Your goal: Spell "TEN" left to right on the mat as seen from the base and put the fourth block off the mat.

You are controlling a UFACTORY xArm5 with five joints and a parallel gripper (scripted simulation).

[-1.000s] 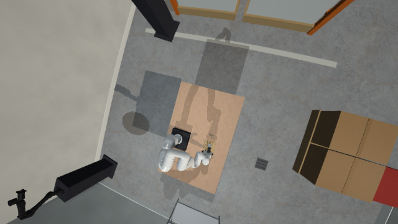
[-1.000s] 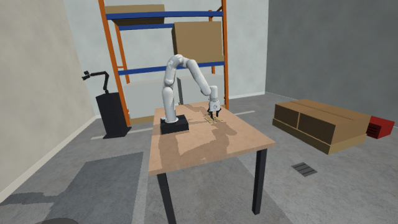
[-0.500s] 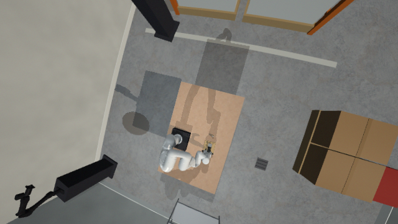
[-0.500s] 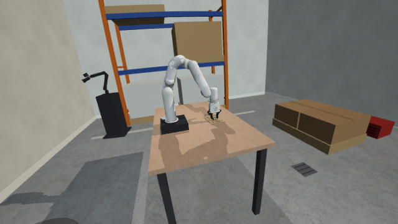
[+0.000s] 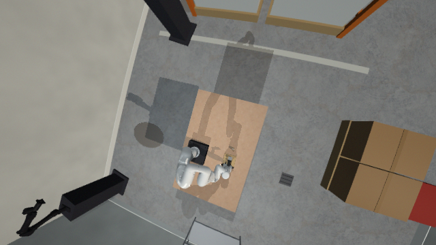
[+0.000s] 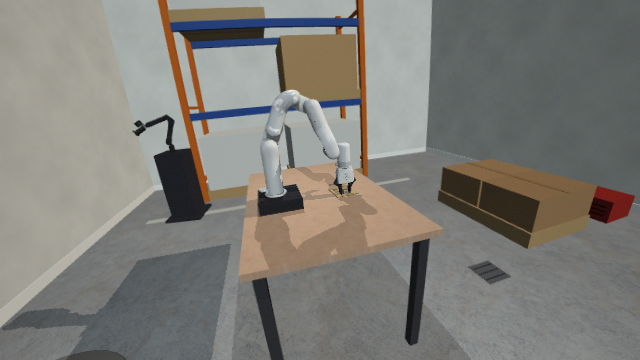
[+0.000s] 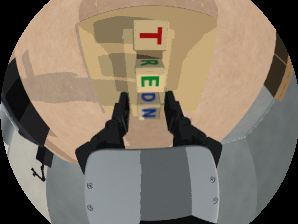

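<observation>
My gripper is now 4 cm to the right of the tan mat and 2 cm above it.
</observation>
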